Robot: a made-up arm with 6 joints.
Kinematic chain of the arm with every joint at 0, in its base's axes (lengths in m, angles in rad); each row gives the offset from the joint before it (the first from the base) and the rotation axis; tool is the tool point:
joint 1: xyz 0 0 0.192 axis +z
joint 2: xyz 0 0.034 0 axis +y
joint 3: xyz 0 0 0.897 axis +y
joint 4: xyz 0 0 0.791 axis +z
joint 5: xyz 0 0 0 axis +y
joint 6: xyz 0 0 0.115 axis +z
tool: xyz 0 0 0
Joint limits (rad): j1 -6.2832..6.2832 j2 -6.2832..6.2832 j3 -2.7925..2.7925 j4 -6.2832..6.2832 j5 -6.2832..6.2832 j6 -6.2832..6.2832
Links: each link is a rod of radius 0.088 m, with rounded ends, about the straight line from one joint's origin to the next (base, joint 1, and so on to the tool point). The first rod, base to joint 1, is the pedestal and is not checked.
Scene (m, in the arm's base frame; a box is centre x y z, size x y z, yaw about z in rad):
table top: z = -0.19
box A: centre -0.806 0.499 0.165 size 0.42 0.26 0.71 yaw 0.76
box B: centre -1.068 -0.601 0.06 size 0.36 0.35 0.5 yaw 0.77
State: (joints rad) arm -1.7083 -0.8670 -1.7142 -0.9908 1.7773 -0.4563
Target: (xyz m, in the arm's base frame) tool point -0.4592 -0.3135 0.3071
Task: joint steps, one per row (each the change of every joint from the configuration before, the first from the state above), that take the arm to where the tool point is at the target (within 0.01 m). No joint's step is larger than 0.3 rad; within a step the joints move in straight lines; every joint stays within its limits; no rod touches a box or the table.
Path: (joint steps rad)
1: 0.2586 0.0567 0.1478 0.1458 -0.0227 -0.0195
2: 0.2587 0.0567 0.1478 0.1458 -0.0227 -0.0194
3: 0.2586 0.0566 0.1478 0.1457 -0.0227 -0.0195
4: 0.2586 0.0567 0.1477 0.1458 -0.0227 -0.0194
5: 0.2587 0.0567 0.1478 0.1458 -0.0227 -0.0195
6: 0.1474 0.0384 -0.2566 -0.1635 0.0231 0.0162
7: 0.1474 0.0384 -0.2567 -0.1635 0.0232 0.0163
8: 0.1474 0.0383 -0.2566 -0.1635 0.0231 0.0162
9: 0.1473 0.0384 -0.2566 -0.1635 0.0232 0.0162
10: 0.1474 0.0384 -0.2567 -0.1635 0.0231 0.0162
11: 0.1474 0.0384 -0.2566 -0.1635 0.0232 0.0162

